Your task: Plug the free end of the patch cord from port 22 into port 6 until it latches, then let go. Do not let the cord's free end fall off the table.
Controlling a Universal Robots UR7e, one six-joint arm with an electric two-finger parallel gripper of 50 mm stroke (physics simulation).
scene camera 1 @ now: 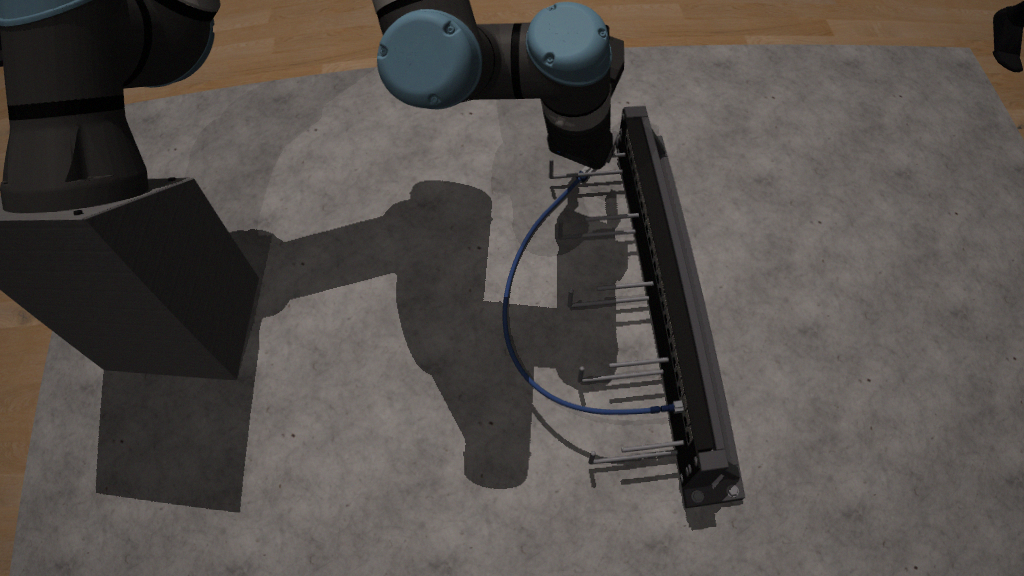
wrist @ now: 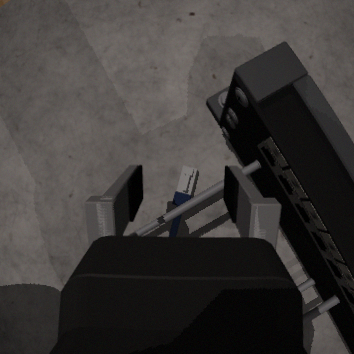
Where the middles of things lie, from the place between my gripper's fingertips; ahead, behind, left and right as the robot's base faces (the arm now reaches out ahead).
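Scene:
The cable-management rod (wrist: pixel 218 186) is 10 mm to the right of my hand and 20 mm below my hand.

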